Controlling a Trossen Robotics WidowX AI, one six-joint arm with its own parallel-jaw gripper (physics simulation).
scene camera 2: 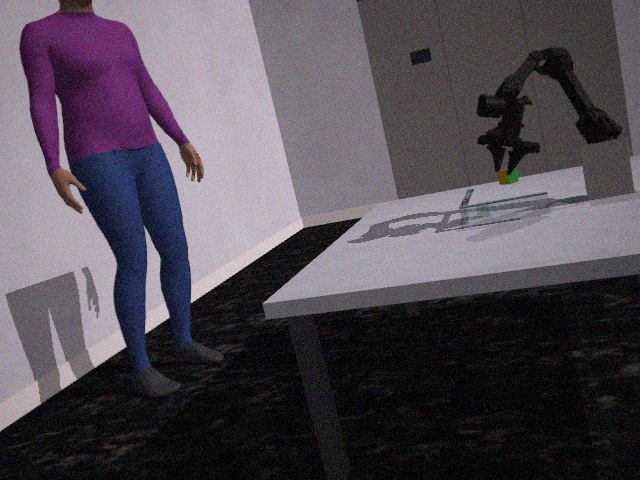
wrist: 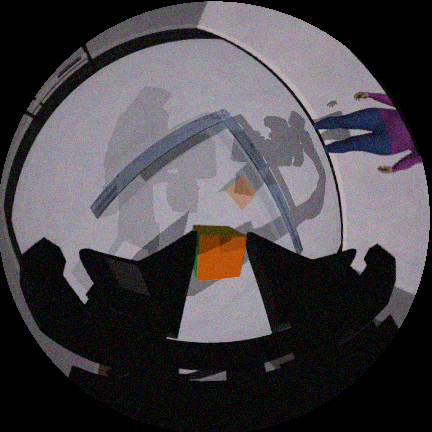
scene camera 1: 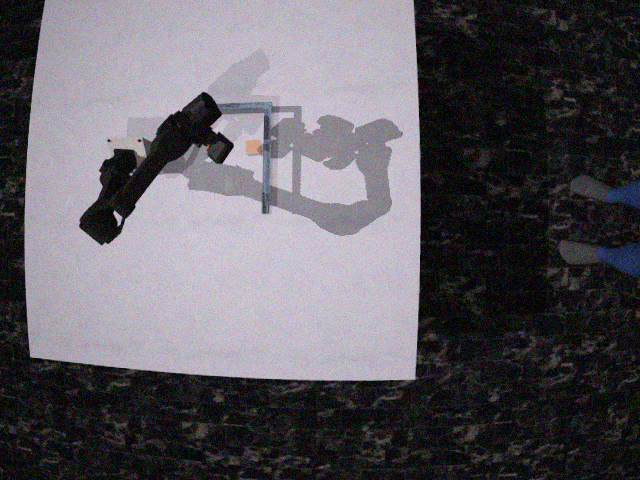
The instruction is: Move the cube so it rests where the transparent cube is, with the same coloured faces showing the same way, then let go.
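Seen in the pictures: gripper, fingertip midpoint: [scene camera 2: 502, 173] [wrist: 221, 236]; arm's base, link origin: [scene camera 2: 608, 156] [scene camera 1: 125, 158].
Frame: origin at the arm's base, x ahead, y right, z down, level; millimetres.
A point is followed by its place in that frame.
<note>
The cube [scene camera 2: 513, 177] {z 4, x 258, y -66 mm} [wrist: 220, 259] {z -21, x 273, y -56 mm} is held above the table. In the wrist view its orange face is towards the camera, with a green face at the left and an olive one on the far side. My gripper [scene camera 2: 504, 172] {z -15, x 285, y -69 mm} [wrist: 221, 236] {z -15, x 285, y -69 mm} is shut on the cube, one finger at each side; the arm hides most of this in scene camera 1. The transparent cube [scene camera 1: 253, 146] {z 66, x 363, y -71 mm} [scene camera 2: 483, 209] [wrist: 242, 194] {z 65, x 359, y -67 mm} is low at the table, with a pale orange top and a green side. It is apart from the held cube and looks turned relative to it in the wrist view.
A blue-edged, see-through barrier [scene camera 1: 266, 165] {z 45, x 411, y -17 mm} [scene camera 2: 466, 199] {z 45, x 403, y -73 mm} [wrist: 160, 151] {z 45, x 285, y -175 mm} forms a corner around two sides of the transparent cube. The white table [scene camera 1: 222, 299] {z 105, x 314, y 379 mm} [scene camera 2: 392, 263] {z 105, x 523, y -504 mm} carries the arm's shadows. A person [scene camera 2: 103, 103] [wrist: 365, 131] stands beyond the table.
</note>
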